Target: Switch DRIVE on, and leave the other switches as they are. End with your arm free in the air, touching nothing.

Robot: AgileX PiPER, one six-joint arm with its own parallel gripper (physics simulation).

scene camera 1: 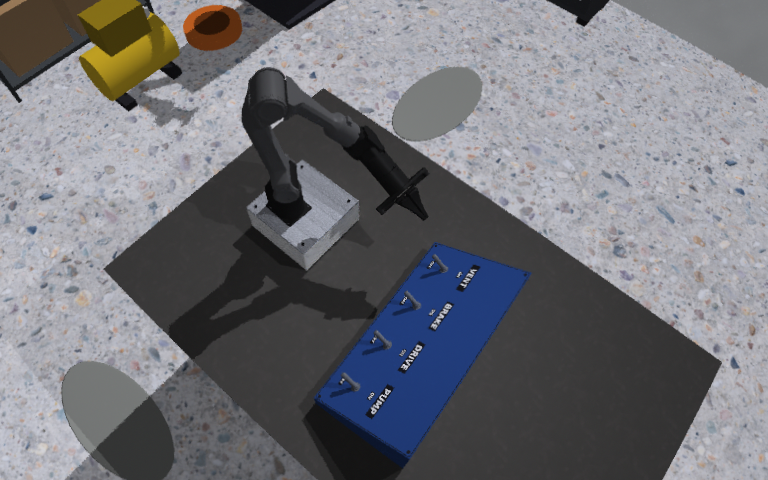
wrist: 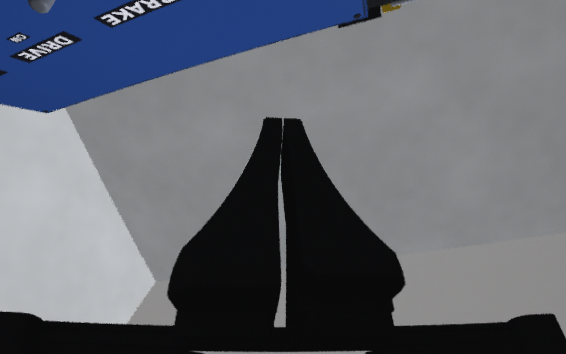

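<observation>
The blue panel [scene camera 1: 470,333] [wrist: 200,40] carries four labelled switches in a row. The DRIVE switch [scene camera 1: 383,340] has its grey lever leaning away from its name label [scene camera 1: 411,357] [wrist: 46,47], away from the ON mark. The PUMP switch [scene camera 1: 351,382], BRAKE switch [scene camera 1: 413,300] and VENT switch [scene camera 1: 440,264] lean the same way. My gripper [scene camera 1: 424,216] [wrist: 281,136] is shut and empty, in the air near the panel's VENT end, apart from the panel. Part of a grey lever [wrist: 42,5] shows at the top left of the wrist view; which switch it belongs to is unclear.
My arm's base stands on a pale block [scene camera 1: 331,226] on the dark table [scene camera 1: 594,362], beside the panel. Beyond the table on the floor are a yellow machine [scene camera 1: 127,62], an orange ring [scene camera 1: 192,39] and two grey discs [scene camera 1: 438,104] [scene camera 1: 113,418].
</observation>
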